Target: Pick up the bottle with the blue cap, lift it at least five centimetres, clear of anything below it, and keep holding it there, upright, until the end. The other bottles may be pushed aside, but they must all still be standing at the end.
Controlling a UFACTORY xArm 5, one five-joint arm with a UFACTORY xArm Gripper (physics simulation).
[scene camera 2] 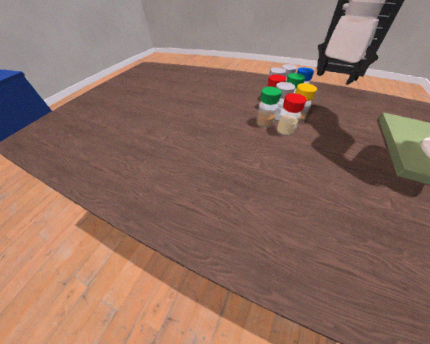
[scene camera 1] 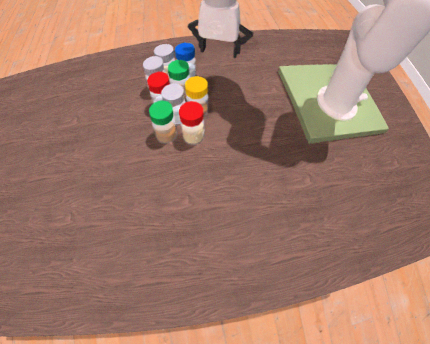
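Where they show: gripper, fingertip midpoint: [scene camera 2: 334, 79] [scene camera 1: 219, 52]; arm's base, link origin: [scene camera 1: 336, 103].
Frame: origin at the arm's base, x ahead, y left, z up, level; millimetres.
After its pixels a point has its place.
The bottle with the blue cap [scene camera 1: 185, 52] @[x 387, y -221, z 80 mm] [scene camera 2: 305, 74] @[x 386, y -212, z 74 mm] stands upright at the back right corner of a tight group of bottles; its body is mostly hidden. Green-capped [scene camera 1: 178, 70] @[x 420, y -154, z 80 mm] [scene camera 2: 295, 80] @[x 420, y -143, z 76 mm], yellow-capped [scene camera 1: 196, 88] @[x 392, y -77, z 80 mm] [scene camera 2: 306, 92] @[x 391, y -65, z 76 mm], red-capped [scene camera 1: 191, 114] @[x 423, y -4, z 80 mm] [scene camera 2: 294, 103] @[x 424, y 12, z 78 mm] and grey-capped [scene camera 1: 164, 53] @[x 442, y -237, z 79 mm] [scene camera 2: 289, 69] @[x 441, y -228, z 79 mm] bottles stand close in front of it and to its left. All the bottles that show are upright. My gripper [scene camera 1: 219, 49] @[x 297, y -201, z 74 mm] [scene camera 2: 336, 75] @[x 297, y -201, z 74 mm] is open and empty, in the air to the right of the blue-capped bottle, fingers pointing down, near the table's back edge in the scene camera 1 view.
A green square base plate [scene camera 1: 300, 107] @[x 122, y -11, z 0 mm] [scene camera 2: 395, 150] @[x 131, y 14, z -7 mm] under the arm's foot lies on the right of the dark wooden table [scene camera 1: 200, 225] @[x 467, y 213, z -25 mm] [scene camera 2: 200, 165] @[x 622, y 192, z -25 mm]. The arm's shadow falls between the bottles and the plate. A blue object [scene camera 2: 17, 102] stands beyond the table's left edge.
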